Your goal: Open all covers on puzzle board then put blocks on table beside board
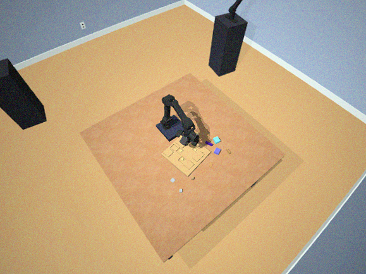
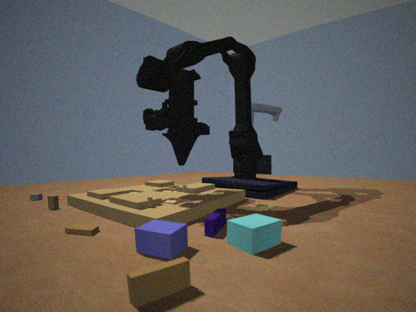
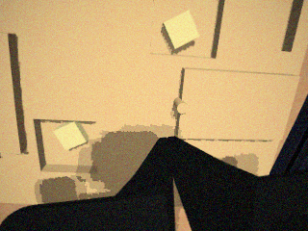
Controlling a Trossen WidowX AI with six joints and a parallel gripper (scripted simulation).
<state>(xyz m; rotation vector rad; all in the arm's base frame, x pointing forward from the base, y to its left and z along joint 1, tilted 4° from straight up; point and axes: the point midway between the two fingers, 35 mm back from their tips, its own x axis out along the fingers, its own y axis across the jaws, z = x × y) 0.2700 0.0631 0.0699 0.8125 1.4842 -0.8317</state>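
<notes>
Right now the tan puzzle board is 60 mm below my gripper tip, 60 mm ahead of it and 50 mm to the right of it. Round my gripper tip: small grey block 310 mm ahead, 220 mm to the right, 80 mm below; then dark purple block 190 mm to the left, 70 mm below, 50 mm ahead; then cyan block 270 mm to the left, 70 mm below, 60 mm ahead.
</notes>
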